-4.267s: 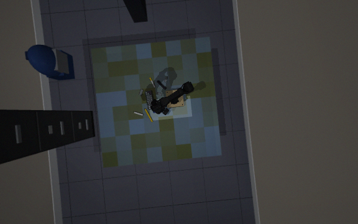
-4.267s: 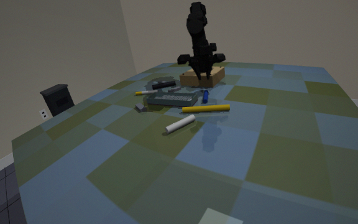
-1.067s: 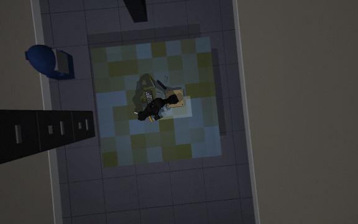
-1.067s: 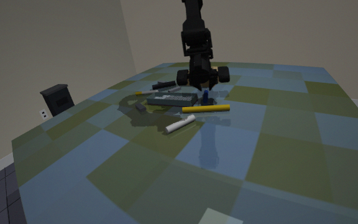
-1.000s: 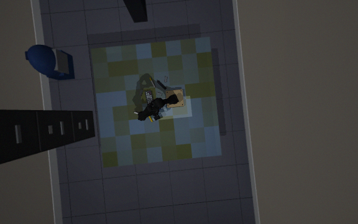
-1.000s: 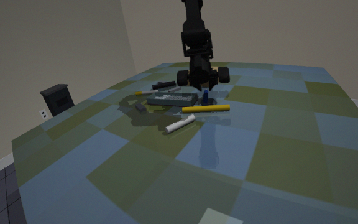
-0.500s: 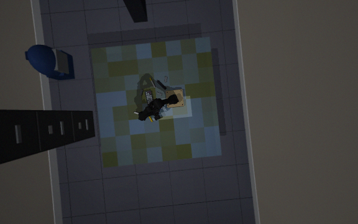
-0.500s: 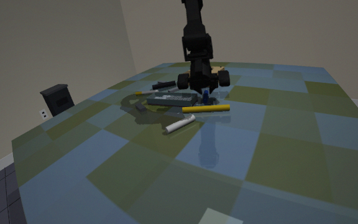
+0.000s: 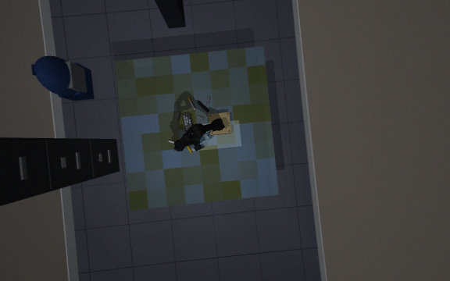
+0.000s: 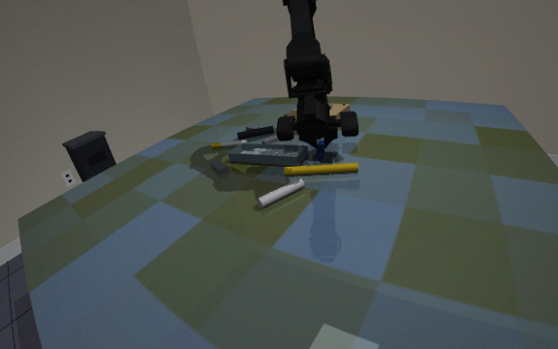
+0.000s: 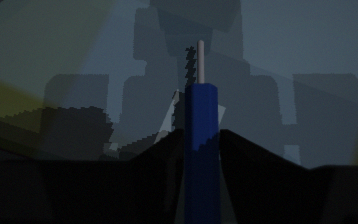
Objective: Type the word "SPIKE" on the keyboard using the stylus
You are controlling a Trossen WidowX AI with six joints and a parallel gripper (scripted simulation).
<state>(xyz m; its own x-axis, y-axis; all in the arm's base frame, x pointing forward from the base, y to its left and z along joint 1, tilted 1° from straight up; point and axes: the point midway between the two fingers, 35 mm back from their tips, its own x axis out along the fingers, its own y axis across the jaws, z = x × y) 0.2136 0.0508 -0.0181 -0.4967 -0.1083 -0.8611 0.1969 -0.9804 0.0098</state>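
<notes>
My gripper tip is now 5 cm past the grey stylus tip and 1 cm to the left of it. From my gripper tip the other things lie so: yellow cylinder: 12 cm ahead, 3 cm to the left; blue stylus: 1 cm behind; white cylinder: 22 cm ahead, 2 cm to the right.
</notes>
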